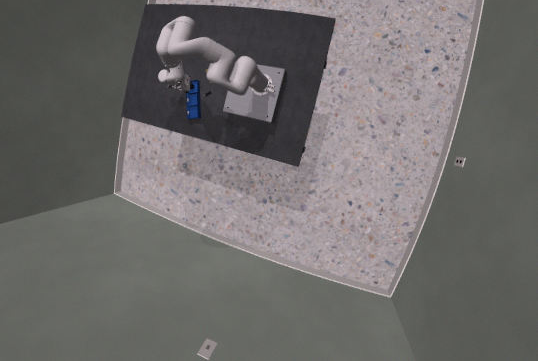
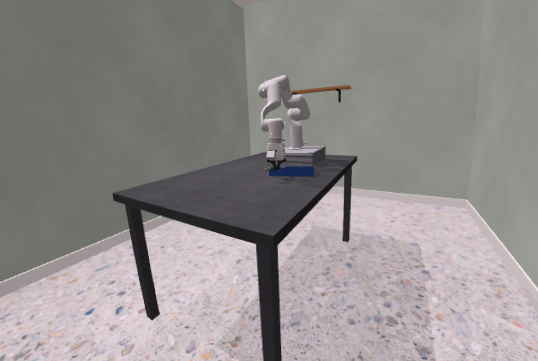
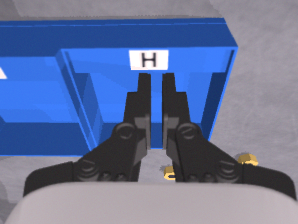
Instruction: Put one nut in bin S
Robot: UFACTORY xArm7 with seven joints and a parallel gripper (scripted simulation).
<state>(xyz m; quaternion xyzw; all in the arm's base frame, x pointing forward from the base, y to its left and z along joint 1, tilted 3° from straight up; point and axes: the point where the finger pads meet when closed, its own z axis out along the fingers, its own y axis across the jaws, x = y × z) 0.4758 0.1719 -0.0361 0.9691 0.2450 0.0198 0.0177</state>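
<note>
The blue bin lies 80 mm to the left of my hand, 40 mm behind it and 20 mm below it. Also, from my hand: black cylinder 120 mm behind, 30 mm below; green battery 140 mm to the right, 100 mm behind, 30 mm below.
</note>
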